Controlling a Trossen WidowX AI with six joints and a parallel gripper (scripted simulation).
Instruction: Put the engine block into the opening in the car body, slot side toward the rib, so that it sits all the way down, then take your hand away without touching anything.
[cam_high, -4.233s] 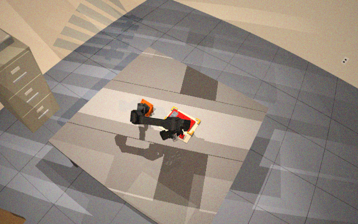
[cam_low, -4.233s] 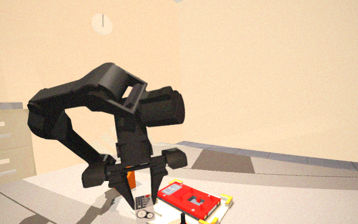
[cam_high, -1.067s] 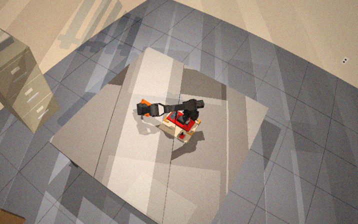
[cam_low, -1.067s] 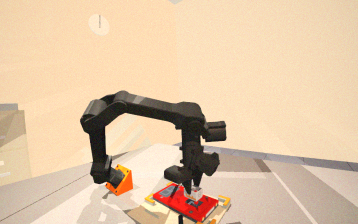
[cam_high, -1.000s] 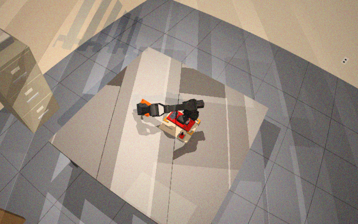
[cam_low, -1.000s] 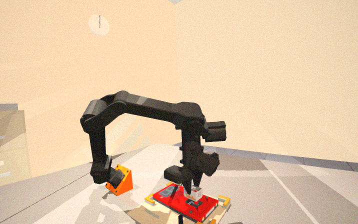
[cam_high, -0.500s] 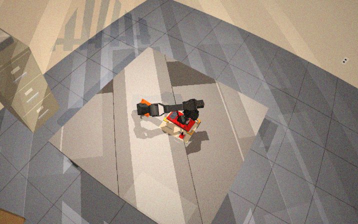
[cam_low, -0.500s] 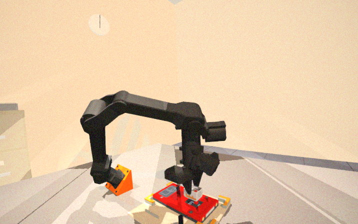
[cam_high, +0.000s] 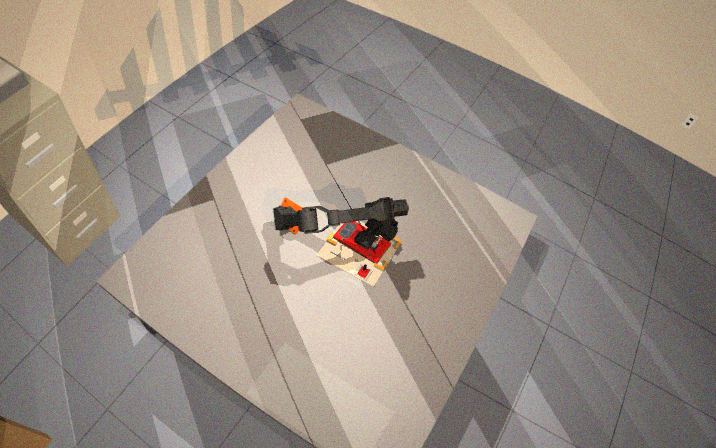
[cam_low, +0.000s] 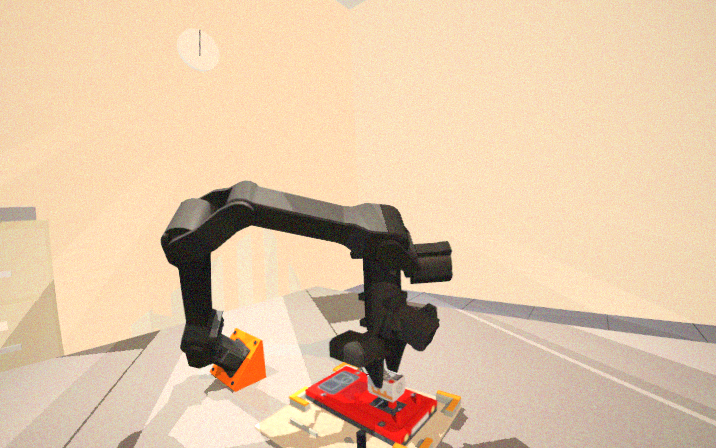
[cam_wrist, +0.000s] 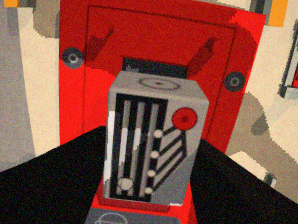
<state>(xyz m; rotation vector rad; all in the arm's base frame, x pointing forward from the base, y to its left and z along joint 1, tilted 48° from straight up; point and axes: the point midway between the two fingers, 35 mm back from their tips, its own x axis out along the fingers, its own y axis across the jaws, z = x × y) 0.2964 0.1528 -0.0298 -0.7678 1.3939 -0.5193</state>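
Now: gripper tip 10 mm above the engine block.
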